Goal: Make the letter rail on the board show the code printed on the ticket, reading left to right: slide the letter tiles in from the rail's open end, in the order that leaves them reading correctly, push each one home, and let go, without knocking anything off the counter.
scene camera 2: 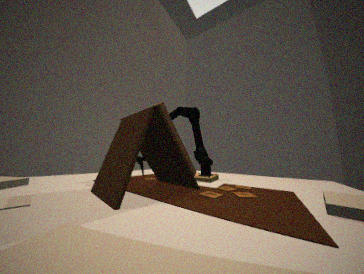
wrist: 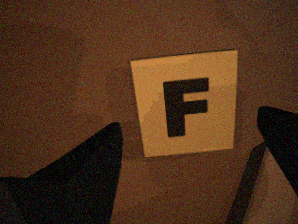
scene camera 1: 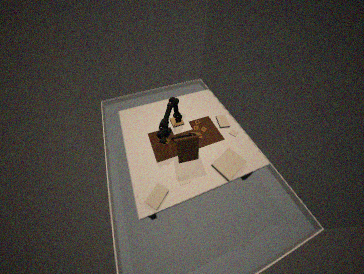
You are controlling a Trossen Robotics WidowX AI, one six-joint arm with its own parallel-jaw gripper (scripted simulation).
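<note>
Board (scene camera 2: 151, 131) in sight. My gripper (wrist: 189, 123) open, holding nothing.
</note>
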